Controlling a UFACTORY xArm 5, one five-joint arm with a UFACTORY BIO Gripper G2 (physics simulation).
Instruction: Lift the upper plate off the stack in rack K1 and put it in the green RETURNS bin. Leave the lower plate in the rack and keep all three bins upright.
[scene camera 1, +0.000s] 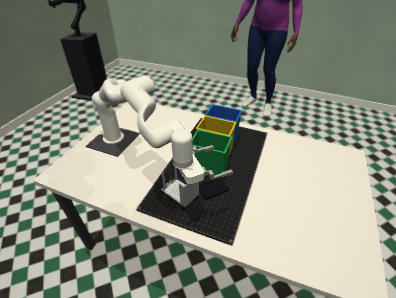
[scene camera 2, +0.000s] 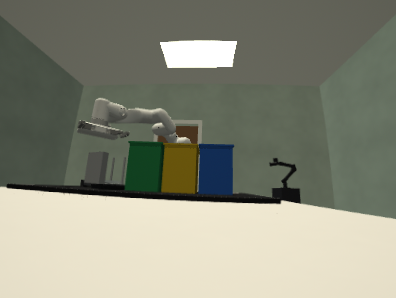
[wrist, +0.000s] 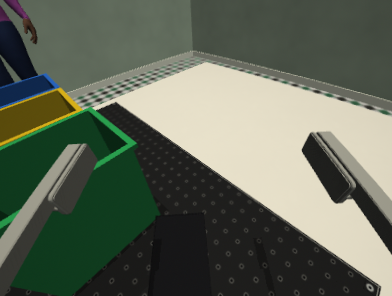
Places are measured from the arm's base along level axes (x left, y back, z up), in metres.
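Pixels of known places: hand at its tool point: (scene camera 1: 217, 160) (scene camera 2: 105, 129) (wrist: 198, 171); arm's base at its link origin: (scene camera 1: 113, 137).
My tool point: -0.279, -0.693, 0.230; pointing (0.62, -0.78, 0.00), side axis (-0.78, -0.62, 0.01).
Ahead of a thing's pixels: the offset from my tool point to its top centre, as dx, dy, dz. Level surfaces: height alone.
My gripper (scene camera 1: 222, 160) (scene camera 2: 103, 130) (wrist: 202, 172) is open and empty, its fingers wide apart, above the level of the rack and beside the green bin. Rack K1 @[-0.038, +0.161, -0.074] (scene camera 1: 190, 194) (scene camera 2: 96, 167) stands below the gripper, with a tall grey panel and thin posts. A white gridded plate @[-0.043, +0.152, -0.190] (scene camera 1: 175, 190) lies in it; whether one or two plates are stacked cannot be told, and the gripper body hides part of the rack. The green bin @[+0.175, +0.065, -0.044] (scene camera 1: 215, 159) (scene camera 2: 144, 167) (wrist: 115, 200), yellow bin @[+0.308, +0.064, -0.044] (scene camera 2: 180, 170) (wrist: 30, 117) and blue bin @[+0.439, +0.049, -0.044] (scene camera 2: 216, 170) (wrist: 25, 91) stand upright in a row.
A flat black block @[+0.032, +0.016, -0.210] (scene camera 1: 214, 189) (wrist: 181, 255) lies on the black perforated mat @[dz -0.224] (scene camera 1: 245, 165) (wrist: 240, 210) between rack and green bin. A person (scene camera 1: 270, 45) stands beyond the table. A black pedestal (scene camera 1: 82, 60) (scene camera 2: 285, 194) with a small dark arm stands in the background.
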